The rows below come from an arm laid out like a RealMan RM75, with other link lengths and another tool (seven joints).
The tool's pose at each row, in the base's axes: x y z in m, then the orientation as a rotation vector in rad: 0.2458 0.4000 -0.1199 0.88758 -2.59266 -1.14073; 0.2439 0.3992 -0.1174 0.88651 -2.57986 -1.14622; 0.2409 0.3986 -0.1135 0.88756 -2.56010 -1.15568; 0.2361 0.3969 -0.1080 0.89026 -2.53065 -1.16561; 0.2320 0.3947 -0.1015 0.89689 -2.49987 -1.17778; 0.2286 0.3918 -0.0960 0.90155 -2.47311 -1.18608; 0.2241 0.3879 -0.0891 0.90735 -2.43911 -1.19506; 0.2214 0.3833 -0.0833 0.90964 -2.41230 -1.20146; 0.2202 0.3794 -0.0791 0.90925 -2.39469 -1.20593; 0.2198 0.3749 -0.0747 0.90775 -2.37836 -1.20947; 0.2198 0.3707 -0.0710 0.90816 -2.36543 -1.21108; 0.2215 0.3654 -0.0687 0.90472 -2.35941 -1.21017; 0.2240 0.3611 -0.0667 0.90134 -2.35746 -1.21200; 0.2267 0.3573 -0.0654 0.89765 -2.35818 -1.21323; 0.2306 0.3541 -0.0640 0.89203 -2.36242 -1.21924
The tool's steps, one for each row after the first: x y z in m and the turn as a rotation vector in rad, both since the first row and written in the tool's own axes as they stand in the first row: 0.0018 0.0022 -0.0015 -0.00922 0.00708 0.00113; 0.0043 0.0061 -0.0034 -0.02357 0.01745 0.00075; 0.0087 0.0113 -0.0065 -0.04291 0.03496 0.00008; 0.0128 0.0166 -0.0108 -0.06351 0.05216 -0.00385; 0.0168 0.0206 -0.0151 -0.08058 0.06817 -0.00620; 0.0222 0.0255 -0.0205 -0.10166 0.08918 -0.00901; 0.0266 0.0285 -0.0263 -0.11839 0.10598 -0.00962; 0.0296 0.0300 -0.0312 -0.12985 0.11680 -0.00879; 0.0322 0.0309 -0.0369 -0.14041 0.12713 -0.00711; 0.0343 0.0313 -0.0420 -0.14797 0.13596 -0.00672; 0.0359 0.0294 -0.0475 -0.15128 0.14098 -0.00357; 0.0362 0.0275 -0.0525 -0.15374 0.14139 -0.00136; 0.0362 0.0252 -0.0567 -0.15454 0.14013 0.00100; 0.0348 0.0227 -0.0611 -0.15606 0.13350 0.00346
